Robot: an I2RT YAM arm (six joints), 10 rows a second.
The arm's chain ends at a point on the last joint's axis. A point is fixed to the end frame.
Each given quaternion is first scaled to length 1.
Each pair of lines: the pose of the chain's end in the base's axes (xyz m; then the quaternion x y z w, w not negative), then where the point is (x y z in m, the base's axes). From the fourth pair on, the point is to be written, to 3 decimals.
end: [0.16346, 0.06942, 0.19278, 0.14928, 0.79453, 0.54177, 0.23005]
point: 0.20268 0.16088 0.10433
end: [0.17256, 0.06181, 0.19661, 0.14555, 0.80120, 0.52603, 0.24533]
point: 0.21504 0.14916 0.10556
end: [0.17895, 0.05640, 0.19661, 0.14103, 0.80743, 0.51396, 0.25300]
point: 0.22282 0.14074 0.10340
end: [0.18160, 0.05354, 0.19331, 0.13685, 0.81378, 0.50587, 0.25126]
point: 0.225 0.136 0.098
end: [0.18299, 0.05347, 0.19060, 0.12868, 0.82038, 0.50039, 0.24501]
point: 0.224 0.135 0.094
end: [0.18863, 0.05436, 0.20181, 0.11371, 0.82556, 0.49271, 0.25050]
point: 0.230 0.134 0.104
